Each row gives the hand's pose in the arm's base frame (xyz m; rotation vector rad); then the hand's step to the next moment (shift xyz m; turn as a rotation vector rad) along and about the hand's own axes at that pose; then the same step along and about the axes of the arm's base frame.
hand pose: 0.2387 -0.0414 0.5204 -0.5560 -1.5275 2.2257
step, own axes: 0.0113 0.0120 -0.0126 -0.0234 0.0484 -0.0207
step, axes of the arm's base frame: -0.0041 0.0118 -0.0166 0.0264 -0.0121 -0.0498
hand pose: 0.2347 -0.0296 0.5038 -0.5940 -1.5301 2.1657
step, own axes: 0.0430 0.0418 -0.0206 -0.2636 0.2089 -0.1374
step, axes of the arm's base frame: -0.0275 0.0273 -0.0502 0.2744 -0.1068 -0.2129
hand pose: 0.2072 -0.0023 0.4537 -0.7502 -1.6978 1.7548
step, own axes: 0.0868 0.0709 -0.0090 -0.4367 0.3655 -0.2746
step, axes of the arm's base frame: -0.0535 0.0685 -0.0713 0.4888 -0.1457 -0.3736
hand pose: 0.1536 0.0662 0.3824 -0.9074 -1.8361 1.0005
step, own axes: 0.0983 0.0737 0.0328 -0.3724 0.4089 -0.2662
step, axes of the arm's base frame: -0.0533 0.1065 -0.0444 0.4647 -0.0744 -0.3940
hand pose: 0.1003 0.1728 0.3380 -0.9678 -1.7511 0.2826
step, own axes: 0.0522 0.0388 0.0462 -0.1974 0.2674 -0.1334
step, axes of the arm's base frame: -0.0278 0.0745 -0.0066 0.2634 -0.0049 -0.2427
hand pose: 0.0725 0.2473 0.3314 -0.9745 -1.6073 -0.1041
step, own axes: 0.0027 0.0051 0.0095 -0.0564 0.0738 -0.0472
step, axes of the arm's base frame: -0.0040 0.0100 -0.0028 0.0806 -0.0081 -0.0655
